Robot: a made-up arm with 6 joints.
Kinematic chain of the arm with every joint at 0, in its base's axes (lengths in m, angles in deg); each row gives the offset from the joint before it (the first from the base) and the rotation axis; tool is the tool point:
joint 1: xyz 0 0 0.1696 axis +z
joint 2: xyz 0 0 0 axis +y
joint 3: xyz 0 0 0.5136 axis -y
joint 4: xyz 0 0 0 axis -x
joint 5: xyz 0.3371 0 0 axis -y
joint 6: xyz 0 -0.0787 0 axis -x
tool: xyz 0 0 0
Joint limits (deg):
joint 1: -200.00..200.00
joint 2: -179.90..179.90
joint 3: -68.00..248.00
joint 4: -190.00..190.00
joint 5: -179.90..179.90
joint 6: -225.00..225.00
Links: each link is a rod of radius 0.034 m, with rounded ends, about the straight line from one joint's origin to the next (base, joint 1, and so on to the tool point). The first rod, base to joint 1, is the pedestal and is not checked.
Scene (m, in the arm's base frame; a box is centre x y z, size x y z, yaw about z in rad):
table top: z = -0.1
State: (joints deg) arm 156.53 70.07 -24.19 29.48 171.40 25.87
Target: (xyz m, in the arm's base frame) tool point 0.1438 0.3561 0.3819
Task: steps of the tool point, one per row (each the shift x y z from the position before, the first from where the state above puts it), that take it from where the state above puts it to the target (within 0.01 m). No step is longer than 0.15 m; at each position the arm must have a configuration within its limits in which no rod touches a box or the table.
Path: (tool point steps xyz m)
1: 0.0670 0.0918 0.0717
2: 0.0930 0.0671 0.0699
3: 0.1090 0.0351 0.0667
4: 0.1130 -0.0004 0.0621
5: 0.1046 -0.0346 0.0563
6: 0.0853 -0.0635 0.0496

